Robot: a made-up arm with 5 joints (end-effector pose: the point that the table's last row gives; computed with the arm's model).
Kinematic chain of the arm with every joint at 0, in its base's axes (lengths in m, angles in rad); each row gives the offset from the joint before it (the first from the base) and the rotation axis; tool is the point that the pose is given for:
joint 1: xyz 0 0 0.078 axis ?
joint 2: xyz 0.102 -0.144 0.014 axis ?
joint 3: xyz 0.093 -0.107 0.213 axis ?
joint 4: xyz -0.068 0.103 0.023 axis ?
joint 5: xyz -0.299 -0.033 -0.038 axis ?
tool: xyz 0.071 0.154 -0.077
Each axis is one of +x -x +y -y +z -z.
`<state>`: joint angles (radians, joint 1 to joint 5).
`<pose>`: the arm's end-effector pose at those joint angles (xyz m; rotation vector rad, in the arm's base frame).
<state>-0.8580 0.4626 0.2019 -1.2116 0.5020</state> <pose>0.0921 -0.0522 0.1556 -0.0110 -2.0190 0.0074</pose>
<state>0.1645 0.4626 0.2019 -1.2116 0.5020</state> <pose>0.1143 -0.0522 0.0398 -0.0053 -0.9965 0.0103</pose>
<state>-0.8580 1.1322 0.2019 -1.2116 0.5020</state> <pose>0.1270 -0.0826 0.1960 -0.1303 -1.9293 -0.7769</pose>
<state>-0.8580 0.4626 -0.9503 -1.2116 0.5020</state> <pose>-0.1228 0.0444 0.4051 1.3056 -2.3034 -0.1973</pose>
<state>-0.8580 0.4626 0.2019 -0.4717 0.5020</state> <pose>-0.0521 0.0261 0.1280 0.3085 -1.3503 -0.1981</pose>
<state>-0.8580 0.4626 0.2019 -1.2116 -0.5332</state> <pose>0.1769 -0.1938 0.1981 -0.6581 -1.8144 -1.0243</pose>
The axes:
joint 1: +y
joint 2: -z
joint 3: -x
joint 4: +y
joint 5: +x

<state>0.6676 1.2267 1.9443 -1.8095 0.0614</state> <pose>-0.0840 -0.4334 0.2431 -1.1468 0.3786 1.1942</pose>
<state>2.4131 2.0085 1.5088 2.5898 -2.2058</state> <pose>0.1032 -0.3419 -0.2656 -1.0476 -1.1051 1.1615</pose>
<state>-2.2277 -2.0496 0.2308 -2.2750 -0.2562</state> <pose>-0.0435 0.0771 -0.0786 -0.0300 1.1238 -2.0207</pose>
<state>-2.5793 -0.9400 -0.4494 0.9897 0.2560</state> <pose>-0.2429 -0.2553 -0.3441 -0.8411 -1.1697 0.3732</pose>
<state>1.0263 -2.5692 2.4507 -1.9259 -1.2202</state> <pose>0.2286 0.2046 0.2522 -1.2561 2.6000 0.7406</pose>
